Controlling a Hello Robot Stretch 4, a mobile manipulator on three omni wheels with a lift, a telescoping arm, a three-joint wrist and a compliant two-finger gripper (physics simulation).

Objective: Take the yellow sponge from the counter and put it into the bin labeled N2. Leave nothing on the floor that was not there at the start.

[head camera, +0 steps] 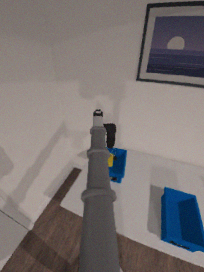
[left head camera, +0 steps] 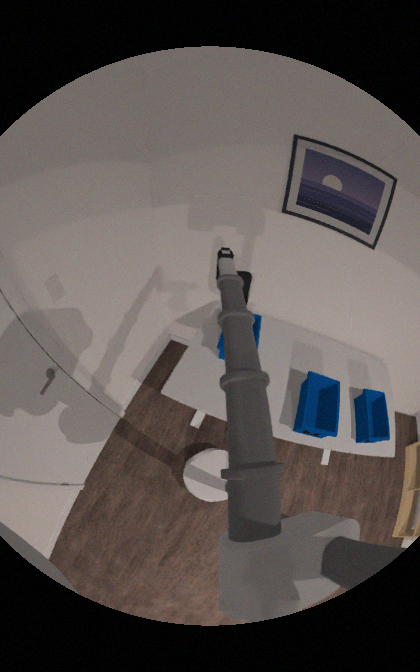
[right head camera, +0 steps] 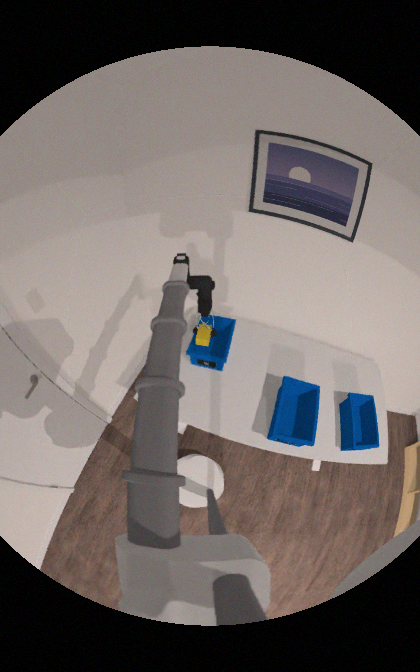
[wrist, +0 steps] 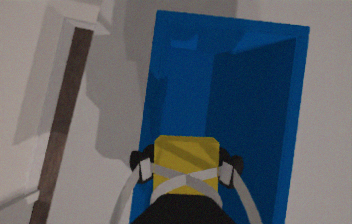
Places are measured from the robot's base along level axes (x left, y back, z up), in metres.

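Pixels of known places: gripper, fingertip midpoint: (wrist: 185, 158).
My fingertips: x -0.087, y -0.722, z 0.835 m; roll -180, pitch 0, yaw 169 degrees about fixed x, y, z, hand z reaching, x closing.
Note:
Behind a point stands the place of what it marks.
My gripper (right head camera: 204, 332) (wrist: 185, 158) @(x -0.087, y -0.722, z 0.834 m) is shut on the yellow sponge (head camera: 110, 160) @(x -0.090, y -0.670, z 0.884 m) (right head camera: 203, 335) (wrist: 186, 150) @(x -0.091, y -0.740, z 0.885 m), with one finger on each side of it. The sponge hangs over the opening of the leftmost blue bin, N2 (head camera: 120, 162) @(x -0.211, y -0.810, z 0.695 m) (left head camera: 257, 330) (right head camera: 226, 345) (wrist: 298, 90) @(x -0.242, y -0.782, z 0.813 m), in its front part. Its height above the bin floor is hard to tell. The bin's dark front label shows in the right head view but is too small to read. The bin stands on the white counter (head camera: 140, 200) @(x -0.301, y -0.446, z 0.693 m) (left head camera: 200, 370) (right head camera: 240, 400) (wrist: 330, 125) @(x -0.353, y -0.712, z 0.693 m). In the left head view my arm hides the sponge and fingers.
A second blue bin (head camera: 175, 220) @(x -0.494, y -0.301, z 0.696 m) (left head camera: 327, 400) (right head camera: 305, 410) and a third blue bin (left head camera: 372, 415) (right head camera: 360, 420) stand farther right on the counter. A round white stool (left head camera: 207, 470) (right head camera: 202, 475) stands in front. A wall rises behind the counter.

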